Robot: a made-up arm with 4 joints. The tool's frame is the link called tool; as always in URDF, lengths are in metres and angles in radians.
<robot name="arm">
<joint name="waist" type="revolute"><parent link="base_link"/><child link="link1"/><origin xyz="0.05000 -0.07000 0.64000" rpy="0.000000 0.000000 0.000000"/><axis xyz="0 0 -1"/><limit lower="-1.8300" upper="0.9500" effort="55" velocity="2.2"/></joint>
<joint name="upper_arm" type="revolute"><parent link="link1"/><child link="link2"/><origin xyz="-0.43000 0.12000 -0.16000" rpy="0.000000 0.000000 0.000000"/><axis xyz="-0.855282 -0.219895 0.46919"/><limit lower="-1.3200" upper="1.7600" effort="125" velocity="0.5"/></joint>
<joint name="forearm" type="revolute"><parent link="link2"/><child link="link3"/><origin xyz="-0.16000 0.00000 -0.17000" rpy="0.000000 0.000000 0.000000"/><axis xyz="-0.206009 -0.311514 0.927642"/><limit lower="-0.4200" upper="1.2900" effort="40" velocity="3"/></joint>
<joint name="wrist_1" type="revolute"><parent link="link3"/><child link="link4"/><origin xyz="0.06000 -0.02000 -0.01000" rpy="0.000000 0.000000 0.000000"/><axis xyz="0.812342 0.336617 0.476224"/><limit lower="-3.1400" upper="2.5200" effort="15" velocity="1.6"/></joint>
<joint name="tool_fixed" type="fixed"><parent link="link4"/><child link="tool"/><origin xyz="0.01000 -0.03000 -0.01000" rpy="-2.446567 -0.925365 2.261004"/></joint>
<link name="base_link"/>
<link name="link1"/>
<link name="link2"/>
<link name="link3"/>
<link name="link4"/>
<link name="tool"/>
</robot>
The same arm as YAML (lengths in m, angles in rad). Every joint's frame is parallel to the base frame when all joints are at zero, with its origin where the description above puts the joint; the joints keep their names.
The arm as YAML. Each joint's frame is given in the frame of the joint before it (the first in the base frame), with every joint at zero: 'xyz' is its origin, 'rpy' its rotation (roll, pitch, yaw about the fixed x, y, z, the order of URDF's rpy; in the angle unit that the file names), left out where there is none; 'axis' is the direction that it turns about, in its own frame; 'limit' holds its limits. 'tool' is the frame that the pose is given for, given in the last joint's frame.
units:
  length: m
  angle: rad
joints:
  - name: waist
    type: revolute
    origin:
      xyz: [0.05, -0.07, 0.64]
    axis: [0.0, 0.0, -1.0]
    limit:
      lower: -1.83
      upper: 0.95
  - name: upper_arm
    type: revolute
    origin:
      xyz: [-0.43, 0.12, -0.16]
    axis: [-0.855282, -0.219895, 0.46919]
    limit:
      lower: -1.32
      upper: 1.76
  - name: forearm
    type: revolute
    origin:
      xyz: [-0.16, 0.0, -0.17]
    axis: [-0.206009, -0.311514, 0.927642]
    limit:
      lower: -0.42
      upper: 1.29
  - name: wrist_1
    type: revolute
    origin:
      xyz: [0.06, -0.02, -0.01]
    axis: [0.812342, 0.336617, 0.476224]
    limit:
      lower: -3.14
      upper: 2.52
tool:
  origin:
    xyz: [0.01, -0.03, -0.01]
    rpy: [-2.4466, -0.9254, 2.261]

